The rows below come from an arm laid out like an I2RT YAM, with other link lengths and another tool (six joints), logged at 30 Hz.
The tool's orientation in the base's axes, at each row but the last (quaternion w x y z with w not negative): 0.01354, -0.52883, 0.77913, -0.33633; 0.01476, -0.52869, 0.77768, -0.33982; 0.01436, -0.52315, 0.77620, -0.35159; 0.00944, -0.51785, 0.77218, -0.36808; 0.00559, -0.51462, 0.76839, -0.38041; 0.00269, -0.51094, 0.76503, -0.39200; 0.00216, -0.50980, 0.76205, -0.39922; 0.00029, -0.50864, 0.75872, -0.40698; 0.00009, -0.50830, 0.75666, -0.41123
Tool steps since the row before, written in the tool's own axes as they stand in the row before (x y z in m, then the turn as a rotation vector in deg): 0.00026, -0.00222, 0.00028, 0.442, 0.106, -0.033; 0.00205, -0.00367, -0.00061, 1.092, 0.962, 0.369; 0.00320, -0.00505, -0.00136, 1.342, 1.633, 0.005; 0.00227, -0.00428, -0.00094, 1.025, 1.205, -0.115; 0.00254, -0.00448, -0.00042, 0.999, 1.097, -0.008; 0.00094, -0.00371, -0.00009, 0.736, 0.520, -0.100; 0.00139, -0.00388, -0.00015, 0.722, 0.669, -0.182; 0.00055, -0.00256, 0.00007, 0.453, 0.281, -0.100; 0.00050, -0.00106, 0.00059, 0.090, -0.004, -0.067
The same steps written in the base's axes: 0.00180, -0.00084, 0.00107, -0.293, -0.329, 0.116; 0.00184, -0.00216, 0.00316, -1.121, -0.896, -0.440; 0.00207, -0.00295, 0.00496, -1.915, -0.771, -0.456; 0.00197, -0.00213, 0.00399, -1.476, -0.530, -0.237; 0.00216, -0.00259, 0.00392, -1.336, -0.591, -0.259; 0.00241, -0.00132, 0.00267, -0.798, -0.429, 0.048; 0.00228, -0.00162, 0.00303, -0.940, -0.344, 0.007; 0.00174, -0.00086, 0.00176, -0.477, -0.246, 0.081; 0.00082, -0.00091, 0.00048, -0.068, -0.028, 0.084
